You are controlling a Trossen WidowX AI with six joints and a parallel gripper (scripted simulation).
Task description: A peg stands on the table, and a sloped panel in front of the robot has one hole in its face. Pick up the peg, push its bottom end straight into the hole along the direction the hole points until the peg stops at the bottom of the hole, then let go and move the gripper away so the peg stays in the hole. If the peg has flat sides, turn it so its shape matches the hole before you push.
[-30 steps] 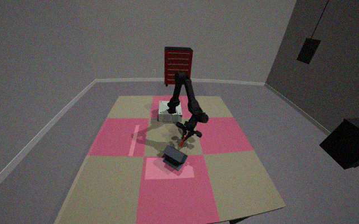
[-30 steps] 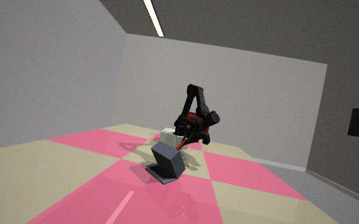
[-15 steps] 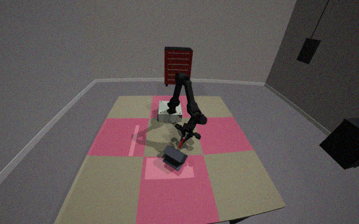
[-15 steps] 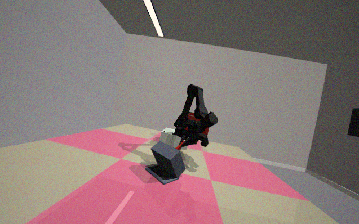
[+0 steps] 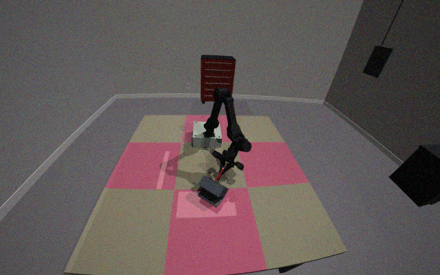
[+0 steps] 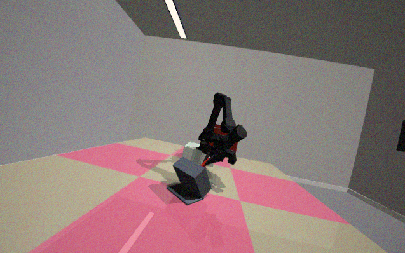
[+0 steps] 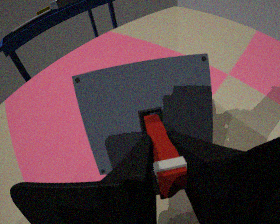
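The red peg is 10 mm behind my gripper tip, 10 mm to the left of it and 10 mm above it. The rest, counted from my gripper tip: dark grey sloped panel (40 mm ahead, 40 mm to the right, 50 mm below).
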